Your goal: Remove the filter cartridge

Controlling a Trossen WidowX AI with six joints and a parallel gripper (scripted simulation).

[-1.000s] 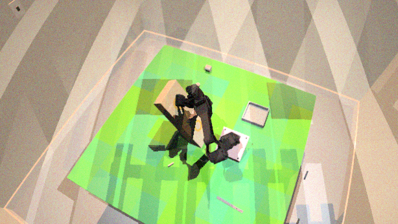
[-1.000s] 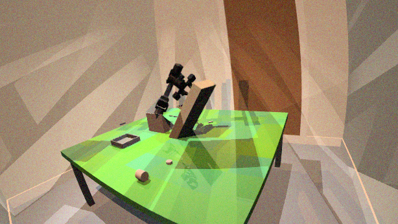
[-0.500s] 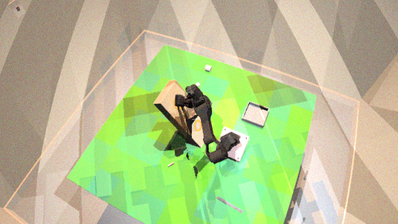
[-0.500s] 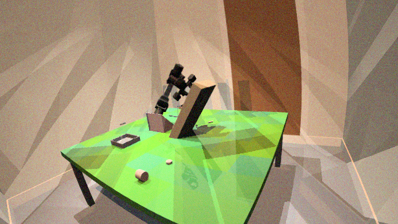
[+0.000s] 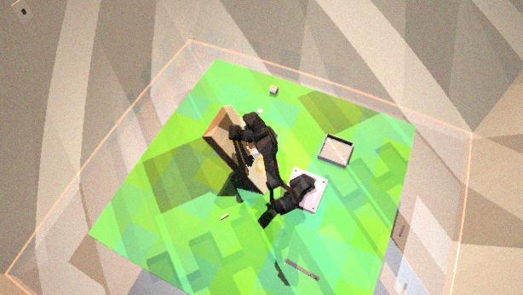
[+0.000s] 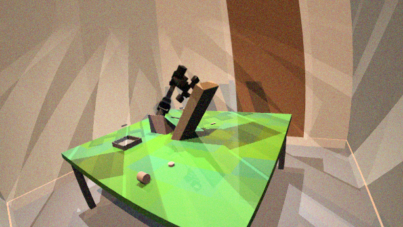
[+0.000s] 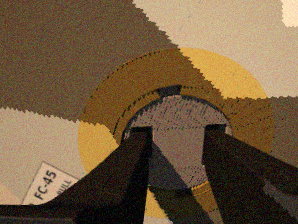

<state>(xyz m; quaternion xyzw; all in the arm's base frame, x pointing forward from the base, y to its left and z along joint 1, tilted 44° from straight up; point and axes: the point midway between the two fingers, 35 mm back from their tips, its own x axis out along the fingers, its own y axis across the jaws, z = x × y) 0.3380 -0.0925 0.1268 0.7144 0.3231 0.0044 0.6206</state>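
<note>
My gripper tip is now 10 mm short of the round filter cartridge and 10 mm above it. From my gripper tip the other things lie so: tan service panel 80 mm below, 40 mm behind; small disc 350 mm to the right, 250 mm below, 70 mm ahead; short stick 260 mm to the left, 250 mm below, 90 mm behind.
</note>
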